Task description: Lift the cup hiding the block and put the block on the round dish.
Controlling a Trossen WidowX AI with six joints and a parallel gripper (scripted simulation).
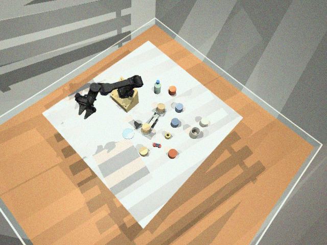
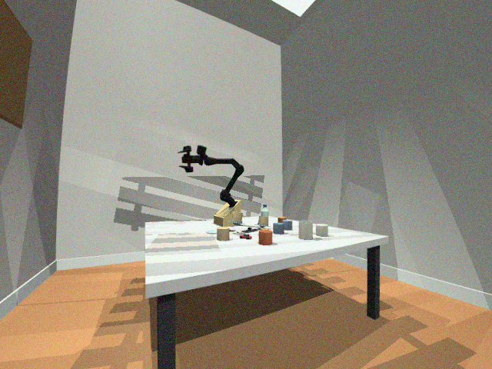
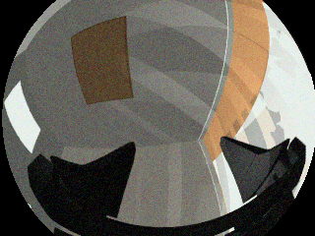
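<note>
My gripper tip is now 210 mm short of the dark grey block, 560 mm to the right of it and 450 mm above it. Also, from my gripper tip: balance beam 240 mm ahead, 430 mm to the left, 450 mm below; red toy car 400 mm ahead, 290 mm to the left, 470 mm below; round pale blue dish 140 mm ahead, 210 mm to the left, 480 mm below.
</note>
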